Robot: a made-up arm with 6 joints. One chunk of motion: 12 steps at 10 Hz.
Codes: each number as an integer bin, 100 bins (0 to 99) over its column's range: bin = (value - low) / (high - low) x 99, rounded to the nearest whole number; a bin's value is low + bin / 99 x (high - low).
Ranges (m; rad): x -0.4..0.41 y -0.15..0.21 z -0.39..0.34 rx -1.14..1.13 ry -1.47..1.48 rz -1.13..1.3
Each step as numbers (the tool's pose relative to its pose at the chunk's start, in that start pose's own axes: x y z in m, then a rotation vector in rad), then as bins.
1 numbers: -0.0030 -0.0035 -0.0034 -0.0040 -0.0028 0.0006
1 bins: 49 40 52 50 49 46
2 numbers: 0.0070 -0.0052 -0.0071 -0.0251 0.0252 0.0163
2 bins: 50 40 52 49 50 47
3 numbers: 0.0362 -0.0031 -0.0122 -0.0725 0.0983 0.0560
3 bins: 53 40 51 47 53 48
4 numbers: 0.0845 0.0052 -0.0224 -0.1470 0.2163 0.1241
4 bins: 59 43 50 43 57 51
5 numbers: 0.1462 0.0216 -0.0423 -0.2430 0.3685 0.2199
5 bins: 67 47 47 39 62 55
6 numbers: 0.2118 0.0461 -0.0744 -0.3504 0.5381 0.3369
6 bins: 75 54 43 34 67 60
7 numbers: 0.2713 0.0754 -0.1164 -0.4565 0.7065 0.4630
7 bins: 82 62 37 30 73 65
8 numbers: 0.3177 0.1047 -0.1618 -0.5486 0.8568 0.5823
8 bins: 88 70 31 26 78 70
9 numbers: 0.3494 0.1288 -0.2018 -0.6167 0.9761 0.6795
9 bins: 92 77 26 23 82 74
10 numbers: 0.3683 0.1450 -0.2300 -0.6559 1.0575 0.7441
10 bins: 94 81 22 21 85 76
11 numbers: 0.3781 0.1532 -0.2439 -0.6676 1.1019 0.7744
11 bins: 95 83 20 21 86 78
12 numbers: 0.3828 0.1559 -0.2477 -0.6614 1.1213 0.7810
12 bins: 96 84 19 21 87 78
